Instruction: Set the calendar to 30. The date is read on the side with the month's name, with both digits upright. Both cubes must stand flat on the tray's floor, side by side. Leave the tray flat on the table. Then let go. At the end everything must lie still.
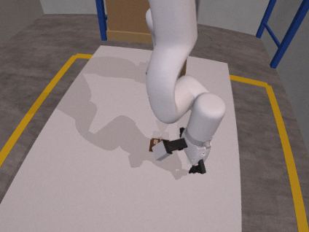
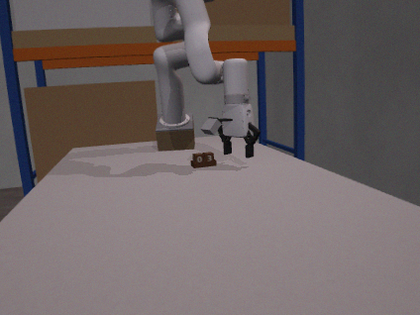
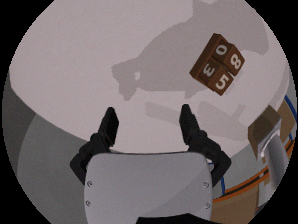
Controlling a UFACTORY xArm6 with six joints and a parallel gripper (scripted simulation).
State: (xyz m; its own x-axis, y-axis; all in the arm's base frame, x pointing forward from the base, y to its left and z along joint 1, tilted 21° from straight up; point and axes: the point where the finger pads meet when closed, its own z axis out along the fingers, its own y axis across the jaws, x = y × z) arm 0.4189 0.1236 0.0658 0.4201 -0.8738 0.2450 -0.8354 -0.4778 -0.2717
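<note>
My gripper is now 5 cm past the brown digit cube, 8 cm to the left of it and 2 cm above it. Round my hand: brown calendar tray: 5 cm behind, 10 cm to the right, 3 cm below.
</note>
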